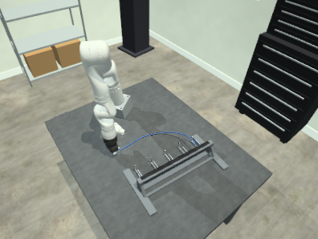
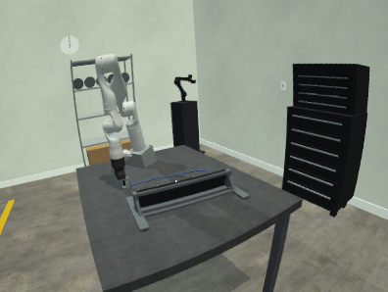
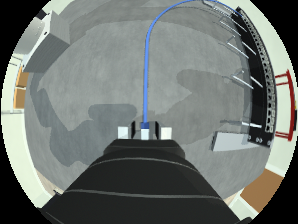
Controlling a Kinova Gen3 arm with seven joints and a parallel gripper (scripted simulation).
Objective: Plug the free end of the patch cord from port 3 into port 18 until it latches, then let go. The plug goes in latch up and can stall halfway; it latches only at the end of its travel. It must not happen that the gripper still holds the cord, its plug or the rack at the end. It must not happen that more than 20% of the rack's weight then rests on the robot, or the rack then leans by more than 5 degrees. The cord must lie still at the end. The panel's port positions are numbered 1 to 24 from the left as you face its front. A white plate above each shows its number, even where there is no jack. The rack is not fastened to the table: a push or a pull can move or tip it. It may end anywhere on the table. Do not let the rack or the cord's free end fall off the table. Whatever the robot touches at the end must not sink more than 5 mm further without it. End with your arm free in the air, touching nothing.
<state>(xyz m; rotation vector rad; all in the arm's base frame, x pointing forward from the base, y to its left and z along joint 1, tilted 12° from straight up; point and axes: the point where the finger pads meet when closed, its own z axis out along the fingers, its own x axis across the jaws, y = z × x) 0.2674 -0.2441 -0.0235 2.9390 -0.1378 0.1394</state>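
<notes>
My hand is 1 cm to the left of the plug and 1 cm above it.
</notes>
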